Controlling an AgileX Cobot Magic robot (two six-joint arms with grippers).
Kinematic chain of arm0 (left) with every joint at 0, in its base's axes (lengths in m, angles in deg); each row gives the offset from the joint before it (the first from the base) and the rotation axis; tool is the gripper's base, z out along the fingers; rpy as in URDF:
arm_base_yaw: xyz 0 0 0.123 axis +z
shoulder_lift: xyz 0 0 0 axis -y
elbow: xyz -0.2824 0 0.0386 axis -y
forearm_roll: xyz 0.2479 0 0.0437 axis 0.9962 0 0.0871
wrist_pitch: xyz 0 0 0 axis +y
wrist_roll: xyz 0.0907 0 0.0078 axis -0.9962 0 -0.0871
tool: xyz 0 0 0 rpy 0 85 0
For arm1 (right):
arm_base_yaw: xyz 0 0 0.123 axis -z
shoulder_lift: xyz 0 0 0 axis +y
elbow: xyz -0.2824 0 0.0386 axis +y
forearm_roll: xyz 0.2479 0 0.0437 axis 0.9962 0 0.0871
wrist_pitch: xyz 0 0 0 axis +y
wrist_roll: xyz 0.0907 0 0.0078 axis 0.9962 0 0.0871
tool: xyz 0 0 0 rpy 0 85 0
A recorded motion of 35 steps. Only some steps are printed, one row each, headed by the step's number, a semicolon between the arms.
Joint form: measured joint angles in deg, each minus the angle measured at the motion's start. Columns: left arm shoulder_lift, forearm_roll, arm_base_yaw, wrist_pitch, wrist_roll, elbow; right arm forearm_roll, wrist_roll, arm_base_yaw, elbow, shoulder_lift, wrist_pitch.
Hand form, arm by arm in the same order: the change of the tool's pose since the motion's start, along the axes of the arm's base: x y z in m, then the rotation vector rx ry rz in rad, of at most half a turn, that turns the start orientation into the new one. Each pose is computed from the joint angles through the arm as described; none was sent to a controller.
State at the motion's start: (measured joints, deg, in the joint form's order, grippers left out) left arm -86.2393 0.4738 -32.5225 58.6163 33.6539 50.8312; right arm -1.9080 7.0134 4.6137 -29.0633 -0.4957 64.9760
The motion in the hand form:
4: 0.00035 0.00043 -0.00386 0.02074 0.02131 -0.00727; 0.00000 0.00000 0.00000 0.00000 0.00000 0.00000
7: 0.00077 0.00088 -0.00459 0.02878 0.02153 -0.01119; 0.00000 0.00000 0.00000 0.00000 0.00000 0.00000
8: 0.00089 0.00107 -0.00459 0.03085 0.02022 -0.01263; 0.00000 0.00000 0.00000 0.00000 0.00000 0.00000
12: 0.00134 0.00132 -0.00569 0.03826 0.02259 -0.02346; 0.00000 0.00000 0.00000 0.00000 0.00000 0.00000
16: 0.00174 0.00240 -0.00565 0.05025 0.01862 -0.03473; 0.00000 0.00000 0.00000 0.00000 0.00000 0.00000
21: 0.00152 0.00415 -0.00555 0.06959 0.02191 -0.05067; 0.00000 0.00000 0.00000 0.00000 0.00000 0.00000
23: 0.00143 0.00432 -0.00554 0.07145 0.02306 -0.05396; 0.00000 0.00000 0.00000 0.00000 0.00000 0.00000
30: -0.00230 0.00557 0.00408 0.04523 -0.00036 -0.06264; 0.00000 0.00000 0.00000 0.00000 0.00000 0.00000
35: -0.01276 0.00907 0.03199 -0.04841 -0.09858 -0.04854; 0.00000 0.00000 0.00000 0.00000 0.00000 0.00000
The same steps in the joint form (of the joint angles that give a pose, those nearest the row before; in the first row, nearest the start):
4: -0.89 0.40 0.00 0.78 -0.22 0.00; 0.00 0.00 0.00 0.00 0.00 0.00
7: -1.06 0.84 0.00 0.86 -0.22 0.00; 0.00 0.00 0.00 0.00 0.00 0.00
8: -1.06 1.00 0.00 0.86 -0.22 0.00; 0.00 0.00 0.00 0.00 0.00 0.00
12: -1.32 1.34 0.00 0.94 -0.67 0.00; 0.00 0.00 0.00 0.00 0.00 0.00
16: -1.32 2.15 0.00 1.11 -0.91 0.00; 0.00 0.00 0.00 0.00 0.00 0.00
21: -1.32 3.11 0.00 1.84 -1.35 0.00; 0.00 0.00 0.00 0.00 0.00 0.00
23: -1.32 3.18 0.00 1.95 -1.51 0.00; 0.00 0.00 0.00 0.00 0.00 0.00
30: 0.93 2.48 0.00 2.25 -2.41 0.00; 0.00 0.00 0.00 0.00 0.00 0.00
35: 7.63 0.57 0.00 1.34 -2.55 0.00; 0.00 0.00 0.00 0.00 0.00 0.00

